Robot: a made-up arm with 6 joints. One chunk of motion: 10 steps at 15 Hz.
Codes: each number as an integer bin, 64 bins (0 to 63) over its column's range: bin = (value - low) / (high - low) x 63, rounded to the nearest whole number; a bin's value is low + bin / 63 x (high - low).
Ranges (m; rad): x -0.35..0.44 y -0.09..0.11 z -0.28..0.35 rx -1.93..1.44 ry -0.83..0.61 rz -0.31..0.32
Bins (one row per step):
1: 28 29 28 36 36 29
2: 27 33 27 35 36 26
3: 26 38 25 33 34 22
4: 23 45 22 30 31 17
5: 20 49 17 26 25 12
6: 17 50 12 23 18 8
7: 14 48 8 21 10 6
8: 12 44 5 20 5 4
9: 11 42 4 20 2 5
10: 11 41 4 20 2 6
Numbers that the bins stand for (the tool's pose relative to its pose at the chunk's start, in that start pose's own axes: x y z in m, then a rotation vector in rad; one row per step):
1: 0.0011 0.0021 0.0000 -0.0043 -0.0071 -0.0200
2: -0.0114 0.0148 -0.0100 -0.0578 -0.0071 -0.0500
3: -0.0240 0.0306 -0.0300 -0.1648 -0.0529 -0.0900
4: -0.0616 0.0529 -0.0600 -0.3252 -0.1214 -0.1400
5: -0.0992 0.0656 -0.1100 -0.5392 -0.2586 -0.1900
6: -0.1368 0.0687 -0.1600 -0.6997 -0.4186 -0.2300
7: -0.1744 0.0624 -0.2000 -0.8067 -0.6014 -0.2500
8: -0.1995 0.0497 -0.2300 -0.8602 -0.7157 -0.2700
9: -0.2121 0.0433 -0.2400 -0.8602 -0.7843 -0.2600
10: -0.2121 0.0402 -0.2400 -0.8602 -0.7843 -0.2500

